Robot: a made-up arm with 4 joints.
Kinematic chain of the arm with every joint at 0, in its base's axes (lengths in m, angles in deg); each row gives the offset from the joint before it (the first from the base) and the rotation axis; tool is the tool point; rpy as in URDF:
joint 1: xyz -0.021 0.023 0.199 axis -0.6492 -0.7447 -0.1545
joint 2: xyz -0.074 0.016 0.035 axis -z
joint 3: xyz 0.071 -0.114 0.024 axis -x
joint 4: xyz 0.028 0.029 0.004 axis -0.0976 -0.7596 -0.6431
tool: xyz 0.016 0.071 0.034 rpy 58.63 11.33 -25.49
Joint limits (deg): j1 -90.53..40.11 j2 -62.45..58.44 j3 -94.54..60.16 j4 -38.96..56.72
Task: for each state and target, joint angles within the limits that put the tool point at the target. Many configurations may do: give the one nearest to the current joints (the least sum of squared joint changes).
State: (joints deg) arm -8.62 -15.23 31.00 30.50
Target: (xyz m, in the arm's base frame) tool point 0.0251 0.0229 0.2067
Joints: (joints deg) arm -7.01 -1.41 48.21 11.46
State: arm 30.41 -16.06 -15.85 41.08
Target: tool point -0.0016 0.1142 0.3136
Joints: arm 21.05 -36.96 -12.56 44.78
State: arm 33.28 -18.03 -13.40 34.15
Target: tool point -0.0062 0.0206 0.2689
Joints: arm 32.19 14.04 26.65 23.72
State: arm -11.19 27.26 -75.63 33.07
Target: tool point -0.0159 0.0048 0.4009
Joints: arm 38.03 -21.18 -93.54 34.10
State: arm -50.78 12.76 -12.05 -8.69
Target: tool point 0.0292 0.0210 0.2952
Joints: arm -11.40 -4.40 -3.38 -17.19
